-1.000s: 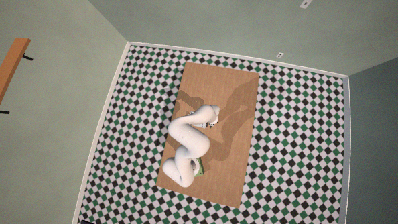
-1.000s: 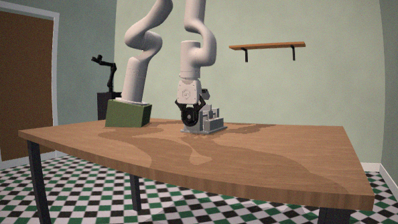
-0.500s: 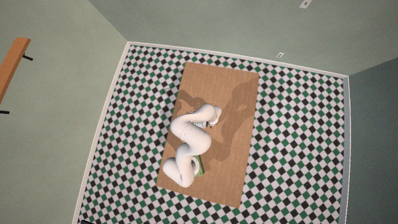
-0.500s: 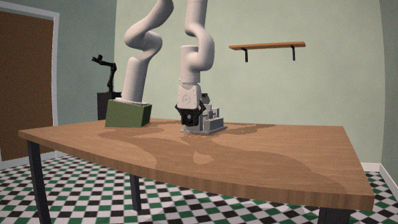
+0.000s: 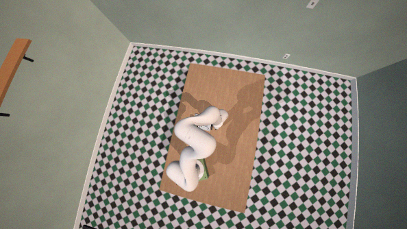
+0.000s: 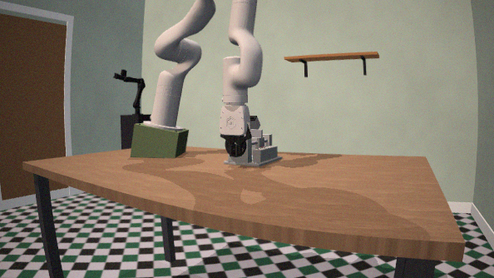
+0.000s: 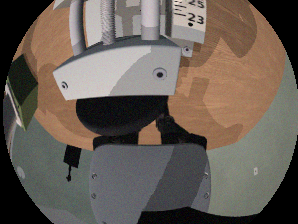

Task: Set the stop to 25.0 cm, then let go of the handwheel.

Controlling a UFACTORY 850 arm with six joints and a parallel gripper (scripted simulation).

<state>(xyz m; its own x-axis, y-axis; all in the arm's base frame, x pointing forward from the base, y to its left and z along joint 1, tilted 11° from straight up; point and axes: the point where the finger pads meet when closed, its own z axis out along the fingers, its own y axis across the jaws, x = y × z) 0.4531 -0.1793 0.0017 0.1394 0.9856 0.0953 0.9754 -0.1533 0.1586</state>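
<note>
The handwheel is 2 cm to the left of my hand.
</note>
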